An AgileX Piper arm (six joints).
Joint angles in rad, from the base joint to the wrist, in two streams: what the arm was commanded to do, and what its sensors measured. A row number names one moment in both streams.
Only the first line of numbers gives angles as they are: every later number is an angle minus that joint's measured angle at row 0.
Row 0, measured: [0.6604 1.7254 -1.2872 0.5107 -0.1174 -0.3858]
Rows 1 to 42, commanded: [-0.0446 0.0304 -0.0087 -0.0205 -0.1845 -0.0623]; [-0.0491 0.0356 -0.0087 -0.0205 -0.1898 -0.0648]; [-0.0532 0.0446 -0.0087 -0.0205 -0.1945 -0.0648]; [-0.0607 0.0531 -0.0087 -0.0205 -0.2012 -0.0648]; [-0.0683 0.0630 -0.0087 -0.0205 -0.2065 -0.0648]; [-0.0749 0.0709 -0.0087 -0.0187 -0.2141 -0.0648]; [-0.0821 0.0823 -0.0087 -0.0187 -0.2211 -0.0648]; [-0.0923 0.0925 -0.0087 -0.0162 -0.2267 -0.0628]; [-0.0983 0.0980 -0.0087 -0.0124 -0.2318 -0.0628]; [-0.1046 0.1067 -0.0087 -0.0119 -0.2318 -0.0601]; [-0.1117 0.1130 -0.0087 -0.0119 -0.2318 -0.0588]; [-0.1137 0.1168 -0.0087 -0.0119 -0.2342 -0.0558]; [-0.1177 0.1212 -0.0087 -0.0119 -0.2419 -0.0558]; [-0.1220 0.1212 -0.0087 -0.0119 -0.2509 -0.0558]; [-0.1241 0.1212 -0.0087 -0.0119 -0.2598 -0.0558]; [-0.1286 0.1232 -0.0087 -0.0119 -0.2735 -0.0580]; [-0.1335 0.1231 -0.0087 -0.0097 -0.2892 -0.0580]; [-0.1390 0.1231 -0.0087 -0.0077 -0.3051 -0.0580]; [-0.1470 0.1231 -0.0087 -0.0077 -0.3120 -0.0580]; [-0.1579 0.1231 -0.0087 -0.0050 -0.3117 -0.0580]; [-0.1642 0.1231 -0.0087 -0.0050 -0.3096 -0.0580]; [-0.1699 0.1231 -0.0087 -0.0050 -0.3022 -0.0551]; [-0.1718 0.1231 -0.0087 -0.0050 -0.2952 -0.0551]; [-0.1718 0.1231 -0.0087 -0.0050 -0.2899 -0.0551]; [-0.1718 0.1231 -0.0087 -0.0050 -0.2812 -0.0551]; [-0.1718 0.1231 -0.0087 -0.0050 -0.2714 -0.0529]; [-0.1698 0.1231 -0.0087 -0.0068 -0.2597 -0.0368]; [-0.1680 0.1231 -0.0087 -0.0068 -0.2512 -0.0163]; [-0.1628 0.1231 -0.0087 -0.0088 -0.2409 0.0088]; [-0.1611 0.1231 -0.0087 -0.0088 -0.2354 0.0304]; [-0.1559 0.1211 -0.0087 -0.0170 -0.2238 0.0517]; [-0.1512 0.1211 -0.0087 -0.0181 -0.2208 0.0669]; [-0.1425 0.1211 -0.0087 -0.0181 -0.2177 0.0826]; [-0.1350 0.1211 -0.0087 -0.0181 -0.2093 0.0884]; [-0.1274 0.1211 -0.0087 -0.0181 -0.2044 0.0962]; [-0.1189 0.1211 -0.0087 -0.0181 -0.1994 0.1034]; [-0.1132 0.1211 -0.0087 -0.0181 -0.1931 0.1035]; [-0.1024 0.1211 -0.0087 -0.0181 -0.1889 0.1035]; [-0.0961 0.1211 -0.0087 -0.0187 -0.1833 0.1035]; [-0.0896 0.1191 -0.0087 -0.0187 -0.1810 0.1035]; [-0.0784 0.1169 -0.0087 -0.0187 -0.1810 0.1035]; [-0.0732 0.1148 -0.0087 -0.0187 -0.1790 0.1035]
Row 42, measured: [-0.0987 0.1355 -0.0039 -0.0156 -0.1849 0.0943]
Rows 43 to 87, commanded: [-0.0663 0.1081 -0.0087 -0.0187 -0.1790 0.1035]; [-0.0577 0.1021 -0.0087 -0.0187 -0.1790 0.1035]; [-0.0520 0.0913 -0.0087 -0.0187 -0.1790 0.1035]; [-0.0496 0.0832 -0.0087 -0.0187 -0.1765 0.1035]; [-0.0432 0.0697 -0.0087 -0.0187 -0.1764 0.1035]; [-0.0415 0.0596 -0.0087 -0.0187 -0.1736 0.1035]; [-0.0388 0.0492 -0.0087 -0.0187 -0.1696 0.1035]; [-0.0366 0.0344 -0.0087 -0.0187 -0.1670 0.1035]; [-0.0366 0.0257 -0.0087 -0.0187 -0.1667 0.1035]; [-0.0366 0.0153 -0.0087 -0.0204 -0.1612 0.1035]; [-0.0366 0.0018 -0.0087 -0.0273 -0.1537 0.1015]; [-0.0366 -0.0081 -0.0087 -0.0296 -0.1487 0.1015]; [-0.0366 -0.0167 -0.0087 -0.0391 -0.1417 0.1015]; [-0.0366 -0.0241 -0.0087 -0.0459 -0.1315 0.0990]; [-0.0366 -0.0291 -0.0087 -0.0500 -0.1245 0.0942]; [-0.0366 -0.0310 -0.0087 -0.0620 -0.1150 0.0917]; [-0.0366 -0.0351 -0.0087 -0.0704 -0.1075 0.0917]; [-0.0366 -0.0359 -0.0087 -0.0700 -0.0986 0.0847]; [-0.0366 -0.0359 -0.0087 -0.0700 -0.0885 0.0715]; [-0.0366 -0.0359 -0.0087 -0.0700 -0.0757 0.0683]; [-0.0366 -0.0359 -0.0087 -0.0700 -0.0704 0.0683]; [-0.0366 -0.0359 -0.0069 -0.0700 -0.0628 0.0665]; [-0.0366 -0.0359 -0.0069 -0.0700 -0.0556 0.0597]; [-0.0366 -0.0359 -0.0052 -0.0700 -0.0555 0.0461]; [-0.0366 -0.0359 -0.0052 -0.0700 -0.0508 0.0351]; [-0.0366 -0.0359 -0.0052 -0.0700 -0.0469 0.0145]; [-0.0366 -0.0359 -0.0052 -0.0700 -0.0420 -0.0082]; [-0.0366 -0.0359 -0.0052 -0.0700 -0.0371 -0.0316]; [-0.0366 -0.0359 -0.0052 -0.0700 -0.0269 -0.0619]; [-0.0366 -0.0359 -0.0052 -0.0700 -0.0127 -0.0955]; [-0.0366 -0.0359 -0.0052 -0.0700 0.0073 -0.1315]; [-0.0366 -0.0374 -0.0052 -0.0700 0.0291 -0.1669]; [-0.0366 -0.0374 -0.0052 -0.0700 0.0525 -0.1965]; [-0.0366 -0.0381 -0.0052 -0.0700 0.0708 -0.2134]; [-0.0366 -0.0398 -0.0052 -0.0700 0.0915 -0.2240]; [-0.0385 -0.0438 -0.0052 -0.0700 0.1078 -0.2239]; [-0.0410 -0.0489 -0.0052 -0.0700 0.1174 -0.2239]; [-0.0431 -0.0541 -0.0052 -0.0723 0.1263 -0.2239]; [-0.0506 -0.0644 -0.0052 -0.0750 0.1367 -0.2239]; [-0.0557 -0.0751 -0.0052 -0.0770 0.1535 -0.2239]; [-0.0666 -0.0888 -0.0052 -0.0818 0.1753 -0.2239]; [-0.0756 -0.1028 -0.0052 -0.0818 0.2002 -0.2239]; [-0.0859 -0.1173 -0.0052 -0.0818 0.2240 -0.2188]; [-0.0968 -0.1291 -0.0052 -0.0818 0.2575 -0.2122]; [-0.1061 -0.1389 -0.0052 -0.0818 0.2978 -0.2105]
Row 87, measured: [-0.0679 -0.0898 0.0008 -0.0716 0.1944 -0.2111]
